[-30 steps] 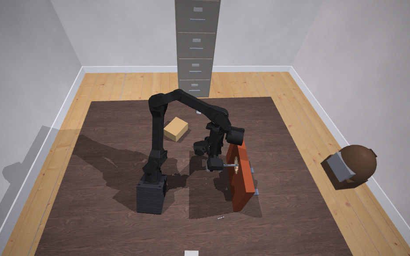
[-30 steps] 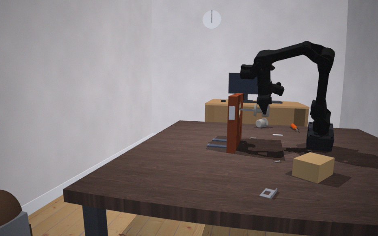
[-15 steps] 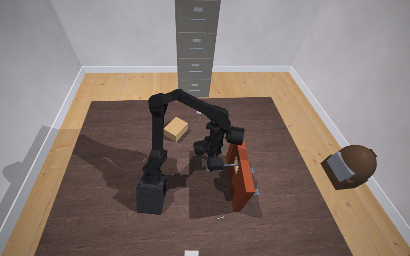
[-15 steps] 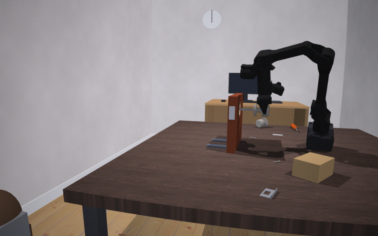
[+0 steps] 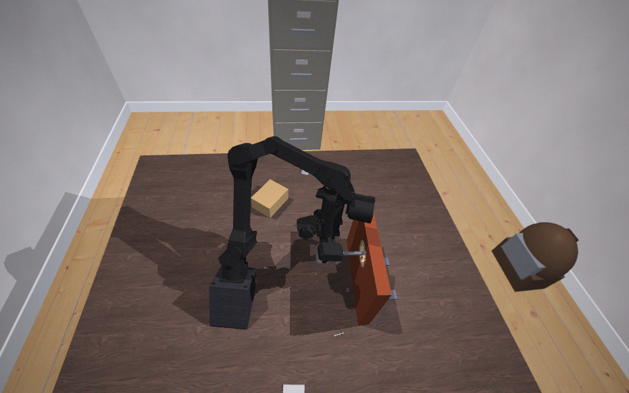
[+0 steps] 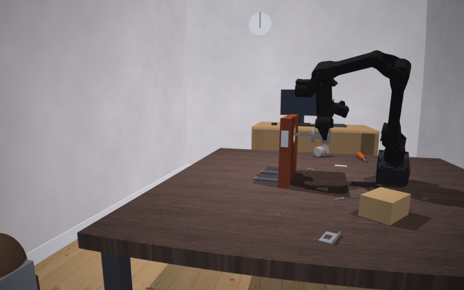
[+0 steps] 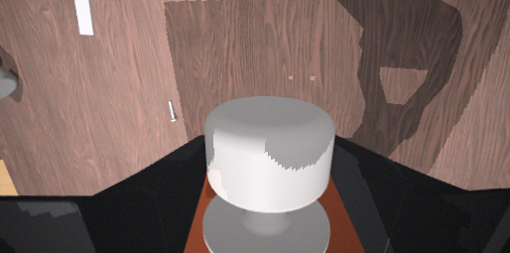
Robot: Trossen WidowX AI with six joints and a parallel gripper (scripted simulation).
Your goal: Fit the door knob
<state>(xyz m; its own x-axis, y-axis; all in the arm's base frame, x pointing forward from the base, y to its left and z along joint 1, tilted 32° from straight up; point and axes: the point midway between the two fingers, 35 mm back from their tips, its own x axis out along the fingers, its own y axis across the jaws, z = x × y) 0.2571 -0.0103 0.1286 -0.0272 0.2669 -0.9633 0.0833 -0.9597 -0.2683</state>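
My hand is 40 mm short of the door knob, 10 mm to the left of it and 30 mm above it. From my hand the other things lie so: wooden door slab: 130 mm ahead, 50 mm below; then white card: 60 mm behind, 330 mm to the right, 200 mm below; then tan box: 200 mm behind, 300 mm to the left, 170 mm below.
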